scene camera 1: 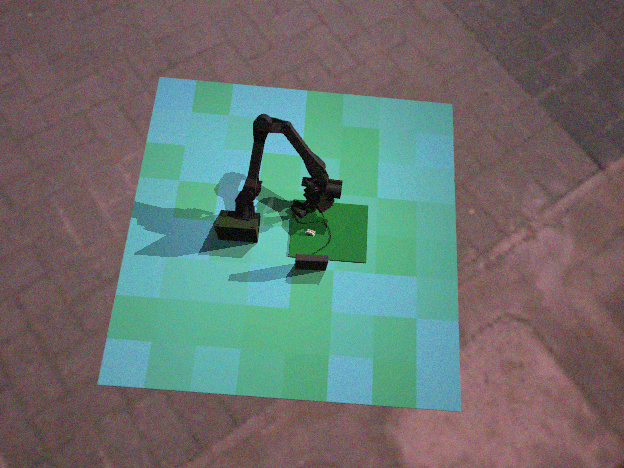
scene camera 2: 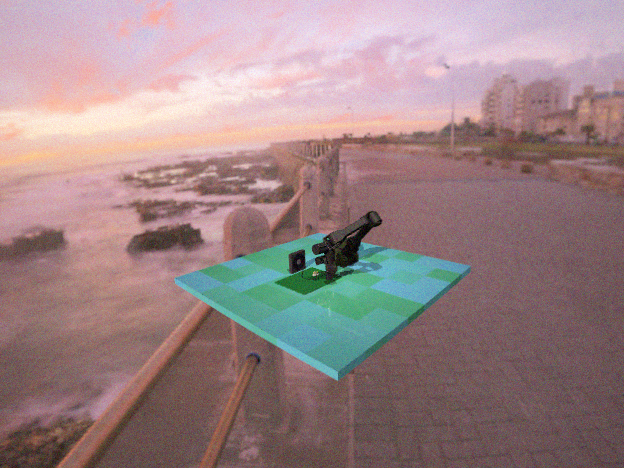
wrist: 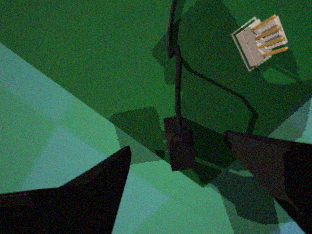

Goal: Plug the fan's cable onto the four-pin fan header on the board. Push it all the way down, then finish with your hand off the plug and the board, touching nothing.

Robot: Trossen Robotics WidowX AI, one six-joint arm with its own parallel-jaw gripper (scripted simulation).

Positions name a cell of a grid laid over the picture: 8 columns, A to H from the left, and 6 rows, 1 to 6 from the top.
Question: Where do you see a white four-pin fan header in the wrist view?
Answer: G1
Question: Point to a green board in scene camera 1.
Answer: At E3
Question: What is my gripper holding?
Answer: Nothing.
